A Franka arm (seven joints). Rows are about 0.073 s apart.
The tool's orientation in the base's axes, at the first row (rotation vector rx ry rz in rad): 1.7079 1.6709 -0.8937
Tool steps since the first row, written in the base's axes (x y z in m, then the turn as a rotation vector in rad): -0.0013 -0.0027 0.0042 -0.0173 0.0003 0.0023; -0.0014 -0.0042 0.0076 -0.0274 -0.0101 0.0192; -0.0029 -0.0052 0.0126 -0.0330 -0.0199 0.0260; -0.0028 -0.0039 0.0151 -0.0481 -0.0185 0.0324; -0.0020 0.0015 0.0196 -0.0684 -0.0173 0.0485
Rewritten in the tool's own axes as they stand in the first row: -0.0050 -0.0014 -0.0003 -0.0015 -0.0174 -0.0005; -0.0086 -0.0016 -0.0012 -0.0211 -0.0278 -0.0019; -0.0131 -0.0033 -0.0033 -0.0324 -0.0333 0.0022; -0.0143 -0.0033 -0.0059 -0.0365 -0.0487 -0.0019; -0.0146 -0.0030 -0.0129 -0.0483 -0.0698 -0.0113
